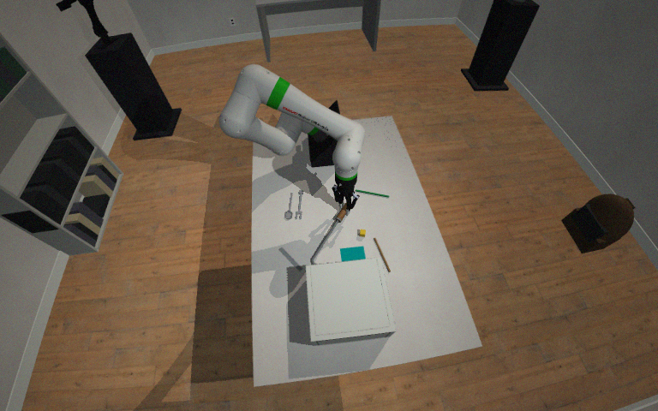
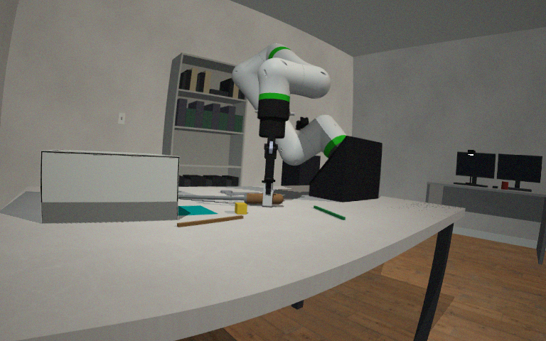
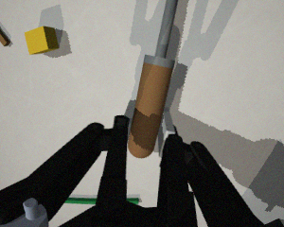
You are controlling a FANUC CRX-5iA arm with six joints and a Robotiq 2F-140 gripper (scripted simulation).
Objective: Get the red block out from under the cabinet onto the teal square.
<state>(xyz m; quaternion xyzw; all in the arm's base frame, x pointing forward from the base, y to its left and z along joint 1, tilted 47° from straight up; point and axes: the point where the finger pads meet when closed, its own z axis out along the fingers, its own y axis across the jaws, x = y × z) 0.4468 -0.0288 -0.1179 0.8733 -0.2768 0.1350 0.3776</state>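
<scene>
The teal square lies 250 mm ahead of my hand, 10 mm to the left of it and 40 mm below it. Round my hand: tool 130 mm ahead, 50 mm to the right, 20 mm below; green stick 100 mm behind, 150 mm to the left, 30 mm below; yellow cube 130 mm ahead, 70 mm to the left, 20 mm below.
</scene>
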